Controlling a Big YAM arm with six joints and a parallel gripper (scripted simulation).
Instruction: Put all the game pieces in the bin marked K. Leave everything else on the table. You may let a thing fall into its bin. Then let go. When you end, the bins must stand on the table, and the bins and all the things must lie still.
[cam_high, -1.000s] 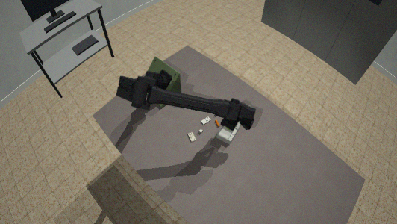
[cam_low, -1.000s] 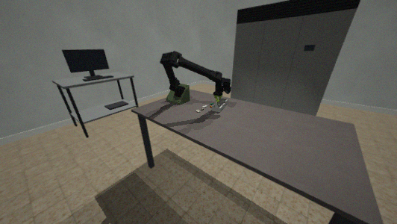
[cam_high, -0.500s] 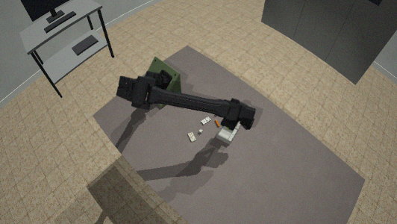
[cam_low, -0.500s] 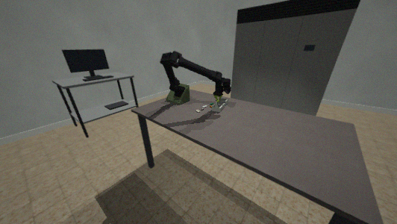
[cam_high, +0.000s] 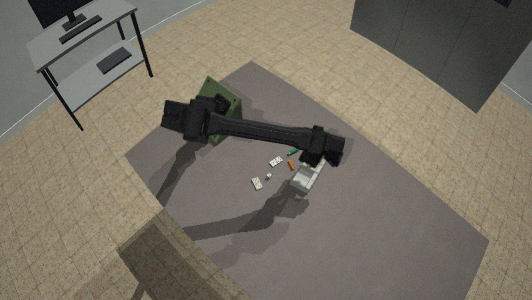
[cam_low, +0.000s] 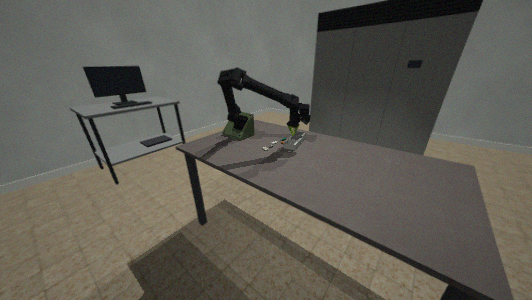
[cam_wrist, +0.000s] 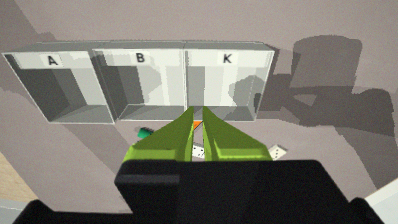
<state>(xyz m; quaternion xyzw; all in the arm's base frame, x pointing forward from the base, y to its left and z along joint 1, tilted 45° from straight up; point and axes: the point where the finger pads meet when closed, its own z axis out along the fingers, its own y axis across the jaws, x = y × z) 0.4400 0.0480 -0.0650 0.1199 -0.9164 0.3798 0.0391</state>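
The grey three-part bin lies 10 mm behind my hand, 50 mm to the left of it and 60 mm below it. Round my hand: orange cylinder 80 mm behind, 10 mm to the right, 80 mm below; then green cylinder 120 mm behind, 40 mm to the left, 80 mm below; then white die 100 mm behind, 110 mm to the right, 80 mm below.
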